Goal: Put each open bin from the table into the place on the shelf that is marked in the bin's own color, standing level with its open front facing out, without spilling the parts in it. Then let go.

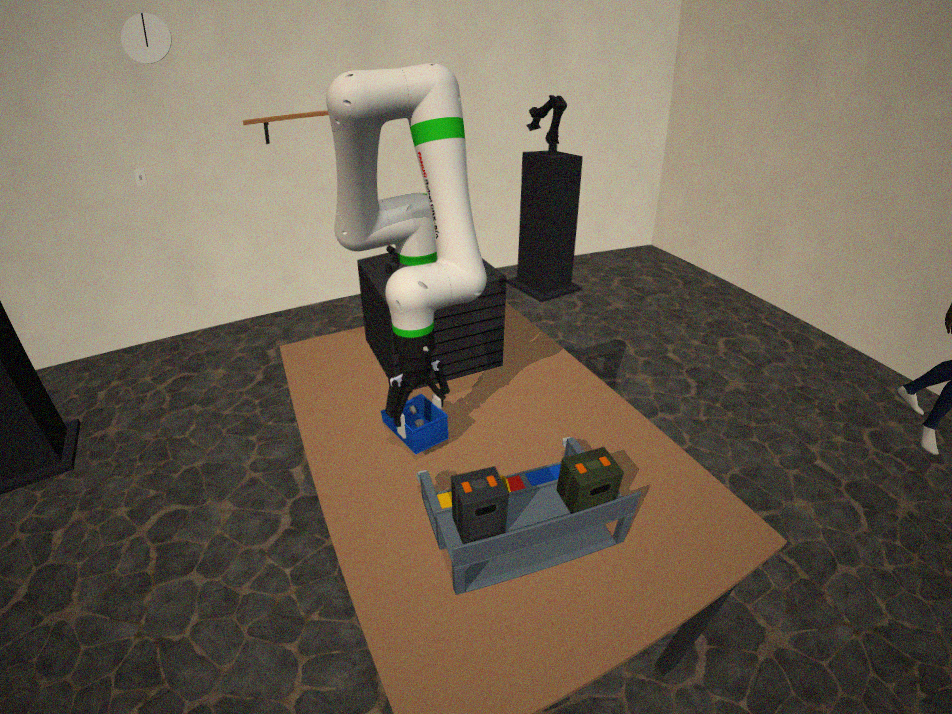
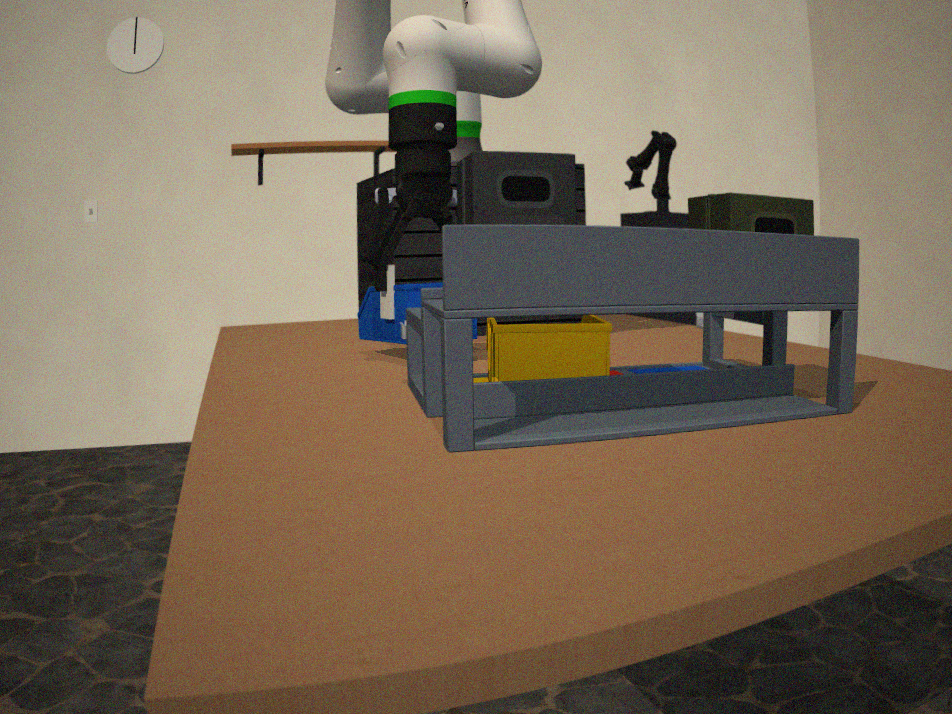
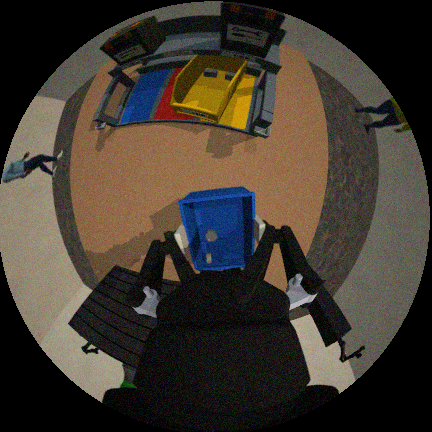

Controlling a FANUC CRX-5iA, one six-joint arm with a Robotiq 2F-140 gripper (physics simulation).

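Places are measured from the arm's base along level axes (x ahead, y left, z up), in centimetres.
Pixels of known places: gripper, fingertip midpoint: (image 1: pixel 420 426) (image 3: pixel 219 220).
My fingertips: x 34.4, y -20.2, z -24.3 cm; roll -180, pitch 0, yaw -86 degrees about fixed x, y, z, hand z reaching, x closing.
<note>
Behind a point stands the place of what it marks.
My gripper (image 1: pixel 419 413) {x 34.4, y -20.2, z -24.3 cm} (image 3: pixel 219 220) {x 34.4, y -20.2, z -24.3 cm} is shut on the blue bin (image 1: pixel 430 438) {x 39.6, y -20.2, z -24.4 cm} (image 2: pixel 370 318) {x 27.6, y -25.6, z -24.7 cm} (image 3: pixel 227 215) {x 34.3, y -21.9, z -27.2 cm}, one finger on each side. The bin hangs low over the table, apart from the shelf, with light parts (image 3: pixel 211 235) {x 30.5, y -18.5, z -26.4 cm} inside. The yellow bin (image 2: pixel 549 352) {x 71.0, y -24.3, z -24.5 cm} (image 3: pixel 192 102) {x 59.8, y -16.1, z -29.3 cm} stands in the lower level of the grey shelf (image 1: pixel 545 537) {x 81.5, y -19.7, z -18.4 cm} (image 2: pixel 653 268) {x 81.1, y -21.2, z -17.2 cm} (image 3: pixel 267 102) {x 54.8, y -29.2, z -21.7 cm}. It is askew and lies across the yellow mark (image 3: pixel 241 110) {x 57.0, y -26.5, z -29.6 cm} and part of the red mark (image 3: pixel 166 102) {x 61.7, y -9.9, z -29.6 cm}. Dark parts (image 3: pixel 210 73) {x 68.4, y -20.5, z -28.0 cm} show inside it. The blue mark (image 1: pixel 544 475) {x 61.4, y -1.6, z -29.5 cm} (image 3: pixel 144 97) {x 66.2, y -3.5, z -29.6 cm} is uncovered. A red bin does not show.
A dark grey case (image 1: pixel 479 511) {x 74.3, y -29.7, z -10.9 cm} (image 2: pixel 515 207) {x 74.3, y -29.4, z -12.5 cm} (image 3: pixel 250 37) and a green case (image 1: pixel 588 484) {x 80.7, y -9.5, z -10.8 cm} (image 2: pixel 749 205) {x 80.8, y -9.2, z -11.6 cm} (image 3: pixel 132 44) stand on the shelf's upper level. Shelf posts flank the marked places. A black slatted block (image 1: pixel 469 334) {x 14.6, y 7.8, z -15.7 cm} stands behind the gripper on the table (image 1: pixel 399 614) {x 74.6, y -47.9, z -30.2 cm}.
</note>
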